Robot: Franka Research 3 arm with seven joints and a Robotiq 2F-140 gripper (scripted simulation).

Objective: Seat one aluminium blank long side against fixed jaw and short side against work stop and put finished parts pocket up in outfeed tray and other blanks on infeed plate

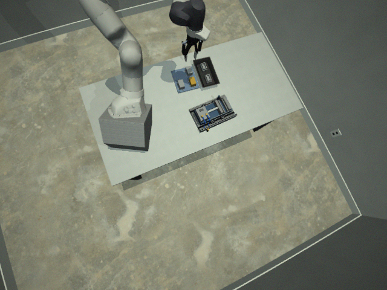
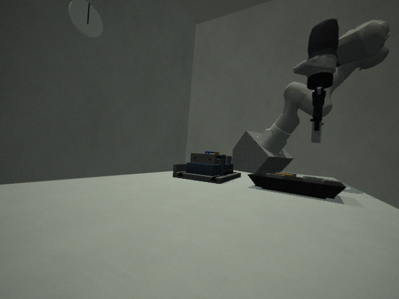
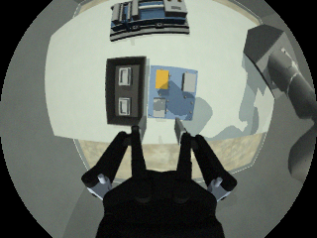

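My gripper is now 90 mm to the left of the brass blank and 170 mm above it.
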